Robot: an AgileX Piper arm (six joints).
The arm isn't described. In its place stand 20 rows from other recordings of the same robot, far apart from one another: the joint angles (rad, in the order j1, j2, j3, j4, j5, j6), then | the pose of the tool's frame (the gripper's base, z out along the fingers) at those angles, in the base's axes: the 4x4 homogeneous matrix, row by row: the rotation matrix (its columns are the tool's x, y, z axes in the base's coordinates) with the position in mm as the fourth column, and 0 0 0 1 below.
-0.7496, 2.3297, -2.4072, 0.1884, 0.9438, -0.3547 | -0.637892 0.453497 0.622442 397.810; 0.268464 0.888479 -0.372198 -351.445; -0.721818 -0.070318 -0.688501 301.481; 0 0 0 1
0.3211, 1.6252, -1.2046, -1.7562, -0.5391, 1.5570 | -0.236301 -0.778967 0.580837 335.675; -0.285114 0.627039 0.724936 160.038; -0.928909 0.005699 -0.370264 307.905; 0 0 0 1
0.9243, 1.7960, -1.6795, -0.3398, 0.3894, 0.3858 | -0.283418 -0.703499 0.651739 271.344; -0.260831 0.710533 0.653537 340.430; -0.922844 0.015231 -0.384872 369.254; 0 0 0 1
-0.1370, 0.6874, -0.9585, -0.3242, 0.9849, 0.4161 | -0.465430 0.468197 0.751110 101.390; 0.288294 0.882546 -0.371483 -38.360; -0.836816 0.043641 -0.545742 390.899; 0 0 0 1
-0.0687, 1.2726, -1.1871, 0.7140, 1.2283, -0.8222 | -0.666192 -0.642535 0.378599 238.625; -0.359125 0.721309 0.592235 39.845; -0.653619 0.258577 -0.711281 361.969; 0 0 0 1
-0.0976, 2.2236, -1.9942, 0.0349, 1.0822, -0.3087 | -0.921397 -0.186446 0.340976 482.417; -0.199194 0.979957 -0.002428 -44.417; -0.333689 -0.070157 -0.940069 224.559; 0 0 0 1
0.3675, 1.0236, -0.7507, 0.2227, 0.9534, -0.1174 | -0.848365 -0.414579 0.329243 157.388; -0.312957 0.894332 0.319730 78.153; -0.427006 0.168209 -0.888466 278.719; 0 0 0 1
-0.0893, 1.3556, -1.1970, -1.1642, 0.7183, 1.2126 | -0.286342 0.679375 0.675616 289.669; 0.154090 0.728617 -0.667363 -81.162; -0.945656 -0.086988 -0.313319 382.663; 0 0 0 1
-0.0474, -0.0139, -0.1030, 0.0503, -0.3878, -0.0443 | 0.557090 0.061875 0.828144 33.586; -0.024153 0.998006 -0.058318 -3.325; -0.830101 0.012486 0.557474 280.770; 0 0 0 1
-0.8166, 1.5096, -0.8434, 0.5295, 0.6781, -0.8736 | -0.835760 0.276491 0.474404 209.679; 0.292129 0.955447 -0.042205 -181.078; -0.464937 0.103314 -0.879295 208.414; 0 0 0 1
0.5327, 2.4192, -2.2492, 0.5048, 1.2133, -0.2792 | -0.763658 -0.645512 0.011907 422.419; -0.541375 0.650292 0.532948 296.897; -0.351768 0.400544 -0.846064 204.927; 0 0 0 1
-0.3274, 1.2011, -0.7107, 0.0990, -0.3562, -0.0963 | -0.047229 0.353826 0.934118 249.038; 0.012370 0.935297 -0.353647 -87.891; -0.998808 -0.005148 -0.048550 317.694; 0 0 0 1
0.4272, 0.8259, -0.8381, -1.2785, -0.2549, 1.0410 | 0.293763 -0.566705 0.769772 146.756; -0.107594 0.780582 0.615724 90.950; -0.949804 -0.263699 0.168332 418.866; 0 0 0 1
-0.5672, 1.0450, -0.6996, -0.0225, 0.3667, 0.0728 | -0.464585 0.567587 0.679710 179.689; 0.357335 0.822469 -0.442557 -115.337; -0.810230 0.037279 -0.584925 290.639; 0 0 0 1
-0.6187, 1.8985, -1.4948, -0.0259, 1.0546, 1.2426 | 0.282878 0.947573 0.148614 317.053; 0.955185 -0.264220 -0.133453 -228.241; -0.087190 0.179705 -0.979849 231.627; 0 0 0 1
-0.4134, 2.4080, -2.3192, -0.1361, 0.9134, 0.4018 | -0.543064 0.662993 0.515289 492.318; 0.578007 0.740292 -0.343329 -226.642; -0.609089 0.111391 -0.785240 233.524; 0 0 0 1
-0.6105, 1.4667, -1.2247, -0.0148, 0.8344, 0.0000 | -0.690335 0.571345 0.443850 253.592; 0.470871 0.820580 -0.323928 -178.647; -0.549289 -0.014623 -0.835505 314.916; 0 0 0 1
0.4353, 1.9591, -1.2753, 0.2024, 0.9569, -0.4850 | -0.695117 -0.717480 -0.045103 324.544; -0.713945 0.681619 0.160241 167.420; -0.084226 0.143587 -0.986047 157.334; 0 0 0 1
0.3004, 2.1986, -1.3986, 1.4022, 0.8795, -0.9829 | -0.920090 -0.359635 0.155229 397.364; -0.066280 0.533516 0.843189 195.448; -0.386058 0.765521 -0.514720 134.685; 0 0 0 1
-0.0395, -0.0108, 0.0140, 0.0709, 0.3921, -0.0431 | -0.301780 0.020468 0.953158 51.983; 0.034369 0.999353 -0.010578 0.411; -0.952758 0.029567 -0.302288 174.002; 0 0 0 1
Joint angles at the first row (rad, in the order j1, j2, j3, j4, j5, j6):
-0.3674 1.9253 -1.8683 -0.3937 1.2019 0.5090
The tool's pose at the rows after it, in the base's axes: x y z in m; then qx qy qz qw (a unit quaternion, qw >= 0):
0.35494 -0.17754 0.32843 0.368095 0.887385 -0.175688 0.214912
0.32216 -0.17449 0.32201 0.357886 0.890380 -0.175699 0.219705
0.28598 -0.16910 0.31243 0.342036 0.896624 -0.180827 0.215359
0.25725 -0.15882 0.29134 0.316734 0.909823 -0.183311 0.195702
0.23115 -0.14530 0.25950 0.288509 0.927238 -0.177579 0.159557
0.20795 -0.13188 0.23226 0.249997 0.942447 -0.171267 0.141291
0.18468 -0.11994 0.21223 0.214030 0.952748 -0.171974 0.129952
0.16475 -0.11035 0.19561 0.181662 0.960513 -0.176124 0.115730
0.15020 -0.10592 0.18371 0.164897 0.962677 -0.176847 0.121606
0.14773 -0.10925 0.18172 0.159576 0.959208 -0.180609 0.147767
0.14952 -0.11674 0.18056 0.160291 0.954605 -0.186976 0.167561
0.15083 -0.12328 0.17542 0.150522 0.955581 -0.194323 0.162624
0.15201 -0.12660 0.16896 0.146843 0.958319 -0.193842 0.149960
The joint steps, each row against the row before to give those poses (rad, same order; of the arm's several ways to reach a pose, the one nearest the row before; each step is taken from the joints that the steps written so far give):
-0.0182 -0.1046 0.1493 0.0083 -0.0674 -0.0190
-0.0306 -0.1228 0.1943 0.0026 -0.0914 -0.0220
-0.0325 -0.1233 0.1892 -0.0032 -0.0708 -0.0412
-0.0132 -0.0899 0.1786 -0.0062 -0.0585 -0.0429
-0.0024 -0.0623 0.1822 0.0000 -0.0518 -0.0401
-0.0007 -0.0564 0.1621 -0.0006 -0.0765 -0.0553
-0.0017 -0.0610 0.1383 -0.0176 -0.0623 -0.0449
0.0001 -0.0468 0.1107 -0.0299 -0.0418 -0.0312
-0.0217 -0.0366 0.0839 -0.0159 -0.0678 -0.0258
-0.0353 -0.0119 0.0250 -0.0069 -0.0780 -0.0236
-0.0390 0.0159 0.0018 -0.0193 -0.0689 -0.0055
-0.0242 0.0354 0.0000 -0.0434 -0.0343 0.0021
-0.0087 0.0366 0.0000 -0.0271 -0.0111 0.0123

